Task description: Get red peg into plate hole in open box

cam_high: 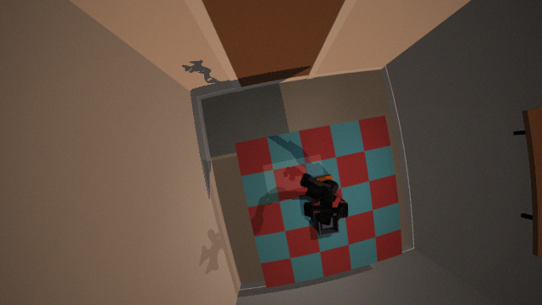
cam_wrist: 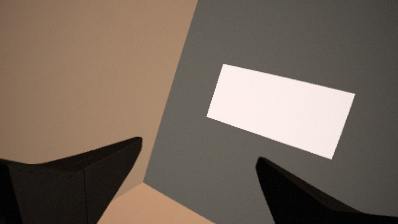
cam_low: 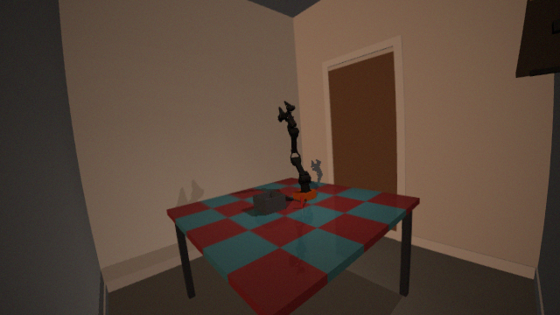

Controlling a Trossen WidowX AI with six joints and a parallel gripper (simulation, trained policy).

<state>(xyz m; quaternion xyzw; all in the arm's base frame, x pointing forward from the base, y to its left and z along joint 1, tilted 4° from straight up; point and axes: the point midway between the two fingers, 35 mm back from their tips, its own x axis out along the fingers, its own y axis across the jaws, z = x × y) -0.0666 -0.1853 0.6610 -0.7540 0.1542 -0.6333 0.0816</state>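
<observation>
Now: the red peg 200 mm ahead of my gripper tip, 340 mm to the left of it and 700 mm below it. The rest, counted from my gripper tip: dark grey box: 340 mm ahead, 180 mm to the left, 720 mm below.
</observation>
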